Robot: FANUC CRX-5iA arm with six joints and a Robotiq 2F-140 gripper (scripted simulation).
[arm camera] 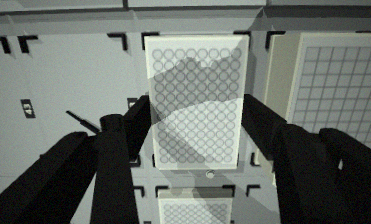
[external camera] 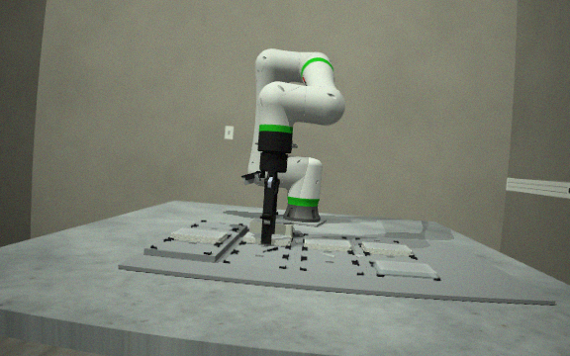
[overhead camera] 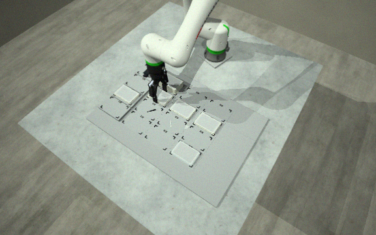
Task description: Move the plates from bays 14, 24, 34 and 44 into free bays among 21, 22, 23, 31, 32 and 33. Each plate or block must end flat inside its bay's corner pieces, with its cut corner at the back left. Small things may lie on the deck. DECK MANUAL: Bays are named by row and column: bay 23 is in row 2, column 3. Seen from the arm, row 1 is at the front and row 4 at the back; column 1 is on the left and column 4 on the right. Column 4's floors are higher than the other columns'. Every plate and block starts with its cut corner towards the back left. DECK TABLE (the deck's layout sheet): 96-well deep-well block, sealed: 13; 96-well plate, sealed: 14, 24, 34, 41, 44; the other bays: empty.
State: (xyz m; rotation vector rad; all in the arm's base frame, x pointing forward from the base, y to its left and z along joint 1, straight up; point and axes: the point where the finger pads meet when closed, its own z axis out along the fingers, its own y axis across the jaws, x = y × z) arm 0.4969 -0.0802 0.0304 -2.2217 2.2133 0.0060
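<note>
My hand is 110 mm past the sealed deep-well block and 10 mm above it. Also, from my hand: plate: 330 mm to the left, 210 mm ahead, 20 mm below; then white tip: 160 mm to the left, 110 mm ahead, 30 mm below; then thin black stick: 110 mm ahead, 30 mm below, 20 mm to the left.
</note>
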